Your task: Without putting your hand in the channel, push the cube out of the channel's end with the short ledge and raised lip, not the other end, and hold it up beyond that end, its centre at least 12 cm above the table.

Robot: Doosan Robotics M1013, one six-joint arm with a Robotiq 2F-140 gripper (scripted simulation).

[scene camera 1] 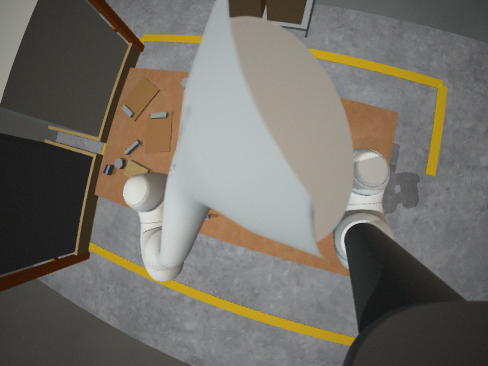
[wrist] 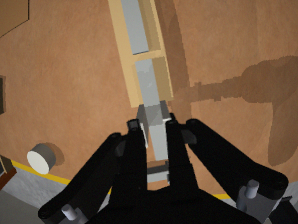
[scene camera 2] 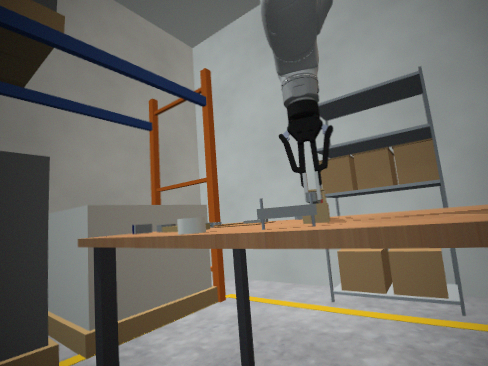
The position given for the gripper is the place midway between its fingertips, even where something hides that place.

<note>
In view: the gripper (scene camera 2: 313, 200).
The gripper is seen too in the wrist view (wrist: 153, 111).
</note>
